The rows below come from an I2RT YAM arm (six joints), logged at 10 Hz.
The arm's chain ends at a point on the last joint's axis. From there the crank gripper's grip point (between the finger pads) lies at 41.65 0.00 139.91 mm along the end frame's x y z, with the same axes.
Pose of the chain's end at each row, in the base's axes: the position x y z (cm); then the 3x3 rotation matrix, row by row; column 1 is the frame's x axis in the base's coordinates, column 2 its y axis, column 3 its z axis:
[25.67 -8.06 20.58], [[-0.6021 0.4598 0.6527], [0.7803 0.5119 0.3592], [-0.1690 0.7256 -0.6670]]
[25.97 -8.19 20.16], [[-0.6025 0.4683 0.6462], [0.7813 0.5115 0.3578], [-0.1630 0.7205 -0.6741]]
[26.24 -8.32 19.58], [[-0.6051 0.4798 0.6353], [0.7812 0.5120 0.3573], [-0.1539 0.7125 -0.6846]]
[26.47 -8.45 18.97], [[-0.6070 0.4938 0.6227], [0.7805 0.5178 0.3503], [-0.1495 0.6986 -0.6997]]
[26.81 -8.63 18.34], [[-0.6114 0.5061 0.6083], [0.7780 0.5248 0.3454], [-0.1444 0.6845 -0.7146]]
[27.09 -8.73 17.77], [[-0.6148 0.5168 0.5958], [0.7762 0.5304 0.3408], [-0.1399 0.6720 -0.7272]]
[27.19 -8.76 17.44], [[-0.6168 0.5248 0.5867], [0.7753 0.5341 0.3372], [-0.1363 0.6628 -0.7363]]
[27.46 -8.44 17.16], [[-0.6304 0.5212 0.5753], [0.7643 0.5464 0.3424], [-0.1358 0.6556 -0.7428]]
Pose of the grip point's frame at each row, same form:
[32.29 0.22 10.54], [[-0.6021 0.4598 0.6527], [0.7803 0.5119 0.3592], [-0.1690 0.7256 -0.6670]]
[32.50 0.07 10.05], [[-0.6025 0.4683 0.6462], [0.7813 0.5115 0.3578], [-0.1630 0.7205 -0.6741]]
[32.61 -0.07 9.36], [[-0.6051 0.4798 0.6353], [0.7812 0.5120 0.3573], [-0.1539 0.7125 -0.6846]]
[32.65 -0.30 8.56], [[-0.6070 0.4938 0.6227], [0.7805 0.5178 0.3503], [-0.1495 0.6986 -0.6997]]
[32.77 -0.56 7.74], [[-0.6114 0.5061 0.6083], [0.7780 0.5248 0.3454], [-0.1444 0.6845 -0.7146]]
[32.87 -0.73 7.01], [[-0.6148 0.5168 0.5958], [0.7762 0.5304 0.3408], [-0.1399 0.6720 -0.7272]]
[32.83 -0.81 6.57], [[-0.6168 0.5248 0.5867], [0.7753 0.5341 0.3372], [-0.1363 0.6628 -0.7363]]
[32.88 -0.47 6.20], [[-0.6304 0.5212 0.5753], [0.7643 0.5464 0.3424], [-0.1358 0.6556 -0.7428]]

